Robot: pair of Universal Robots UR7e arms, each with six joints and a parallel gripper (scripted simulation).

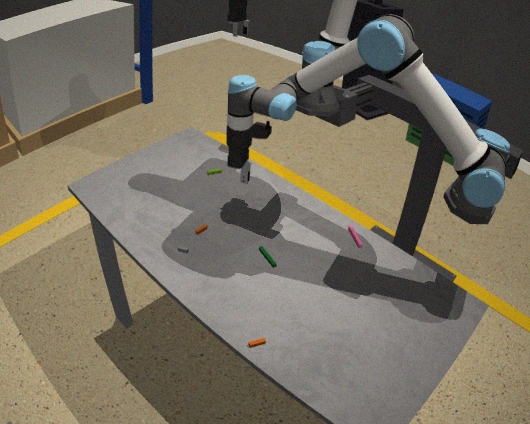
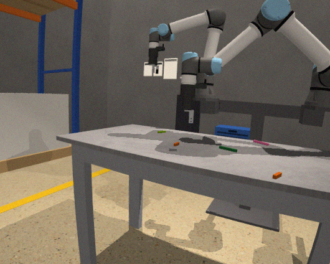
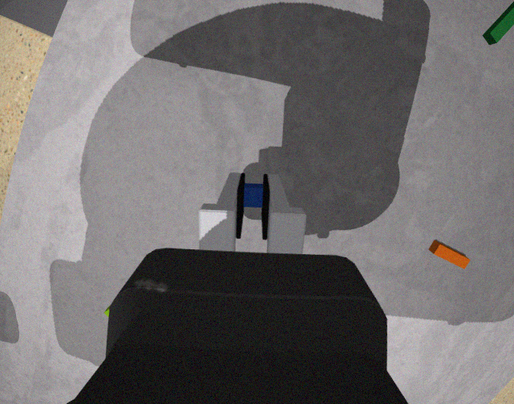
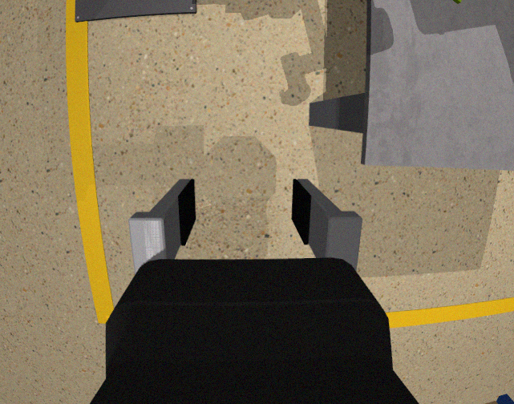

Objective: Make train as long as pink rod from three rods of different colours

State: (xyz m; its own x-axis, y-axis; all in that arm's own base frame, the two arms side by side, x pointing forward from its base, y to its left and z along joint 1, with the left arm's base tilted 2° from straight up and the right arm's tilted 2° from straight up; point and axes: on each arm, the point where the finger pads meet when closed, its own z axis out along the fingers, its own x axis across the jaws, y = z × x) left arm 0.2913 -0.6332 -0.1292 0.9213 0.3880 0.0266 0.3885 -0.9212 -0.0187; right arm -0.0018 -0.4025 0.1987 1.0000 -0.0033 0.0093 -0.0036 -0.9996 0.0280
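My left hand is 18 cm past the pink rod, 32 cm to the right of it and 9 cm above it. From my left hand the other things lie so: lime rod 1 cm behind, 19 cm to the right, 9 cm below; then blue rod 2 cm below; then green rod 9 cm ahead, 24 cm to the left, 9 cm below.
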